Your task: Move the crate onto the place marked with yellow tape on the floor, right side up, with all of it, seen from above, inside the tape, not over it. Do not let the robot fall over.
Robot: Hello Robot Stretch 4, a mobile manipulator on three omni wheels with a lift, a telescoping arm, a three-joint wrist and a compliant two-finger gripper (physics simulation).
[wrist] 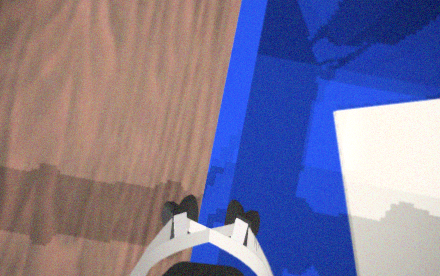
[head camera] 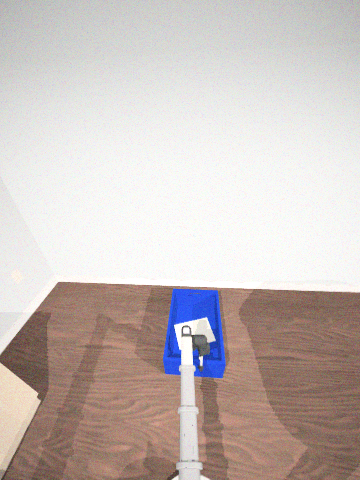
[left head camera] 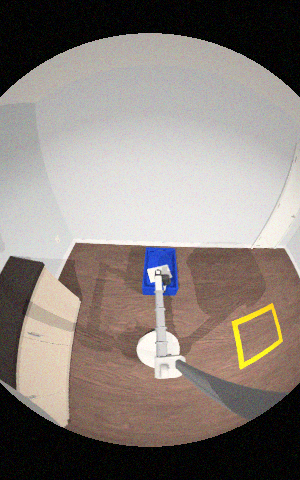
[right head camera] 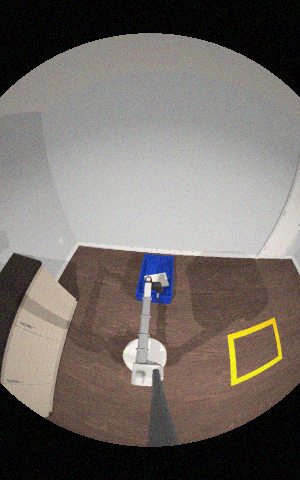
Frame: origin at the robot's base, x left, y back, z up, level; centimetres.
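Seen in the pictures: gripper, between the fingertips: point(wrist: 211, 212) point(head camera: 200, 365) point(left head camera: 163, 289) point(right head camera: 157, 297).
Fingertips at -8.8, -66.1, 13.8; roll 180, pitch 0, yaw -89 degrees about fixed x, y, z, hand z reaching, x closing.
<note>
A point is followed by its place in that frame, as x, y, z.
The blue crate point(head camera: 195, 302) {-9.1, -123.4, 3.8} point(left head camera: 160, 256) {-10.2, -122.7, 2.0} point(right head camera: 159, 261) {-10.5, -123.2, 7.0} point(wrist: 225, 115) {-0.1, -66.3, 19.3} stands upright on the floor near the back wall, with a white flat-topped item point(head camera: 201, 326) {-13.0, -101.6, 0.1} point(right head camera: 161, 278) {-13.9, -99.4, 0.1} point(wrist: 395, 160) {-0.9, -92.4, 0.1} inside. My gripper point(head camera: 201, 367) {-8.8, -66.1, 13.8} point(left head camera: 164, 288) {-8.8, -66.1, 13.8} point(right head camera: 157, 296) {-8.8, -66.1, 13.8} point(wrist: 211, 212) {-8.8, -66.1, 13.8} is at the crate's near wall. In the wrist view one fingertip is on each side of the rim, close against it, and the gripper looks shut on the wall. How deep the fingertips reach is hard to tell. The yellow tape outline point(left head camera: 237, 345) {-97.6, 18.9, -2.6} point(right head camera: 232, 360) {-99.3, 19.2, -2.6} lies on the floor to the right, apart from the crate.
A pale cabinet point(head camera: 15, 410) {91.9, -40.0, 24.2} point(left head camera: 50, 345) {93.9, 11.7, 45.2} point(right head camera: 37, 340) {94.0, 15.1, 49.3} with a dark top stands at the left. The back wall point(head camera: 200, 175) {-12.6, -149.6, 113.1} point(left head camera: 160, 175) {-6.9, -150.0, 109.4} rises close behind the crate. A white door point(left head camera: 282, 215) {-230.4, -133.0, 83.0} is at the far right. My white round base part point(left head camera: 145, 347) {11.7, -2.0, 18.7} point(right head camera: 131, 354) {11.7, -0.2, 18.7} is below the extended arm.
</note>
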